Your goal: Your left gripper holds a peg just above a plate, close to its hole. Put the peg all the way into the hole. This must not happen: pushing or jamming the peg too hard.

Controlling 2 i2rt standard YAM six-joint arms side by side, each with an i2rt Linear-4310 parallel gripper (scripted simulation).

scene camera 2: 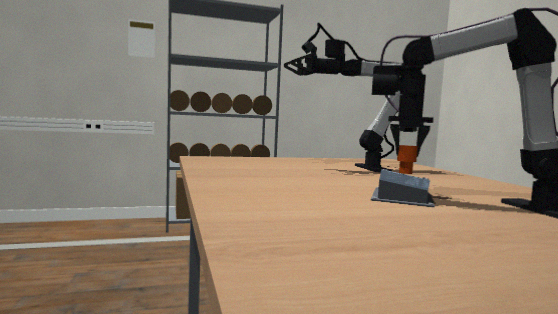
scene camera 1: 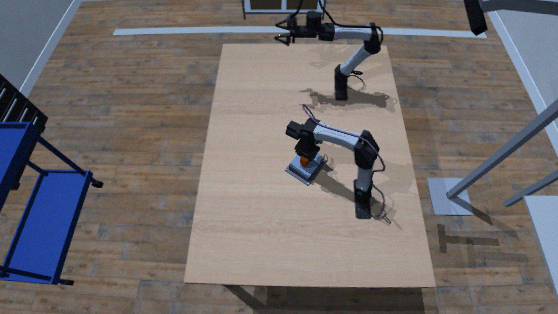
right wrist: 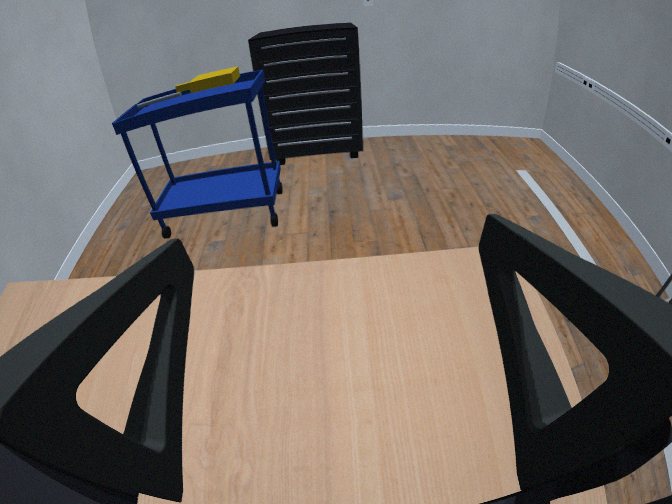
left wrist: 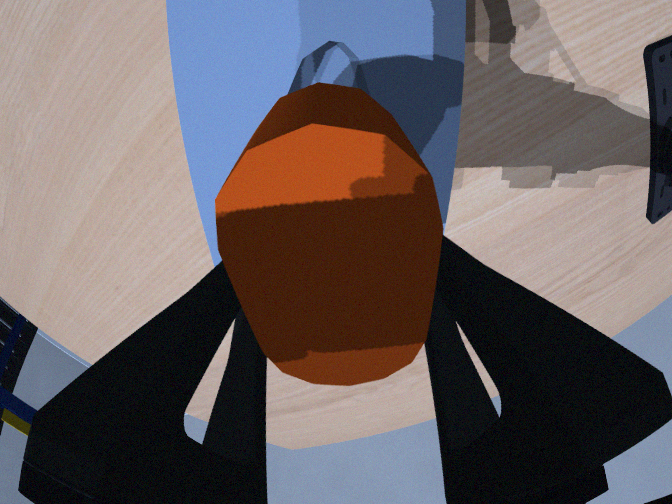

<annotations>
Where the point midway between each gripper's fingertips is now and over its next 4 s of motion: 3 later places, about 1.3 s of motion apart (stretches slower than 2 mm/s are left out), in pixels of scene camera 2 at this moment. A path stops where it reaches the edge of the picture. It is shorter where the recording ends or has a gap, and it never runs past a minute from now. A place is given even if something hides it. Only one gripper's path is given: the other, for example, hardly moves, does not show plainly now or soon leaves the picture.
My left gripper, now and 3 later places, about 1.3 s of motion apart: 407, 155; 412, 139; 409, 154; 407, 162
</annotations>
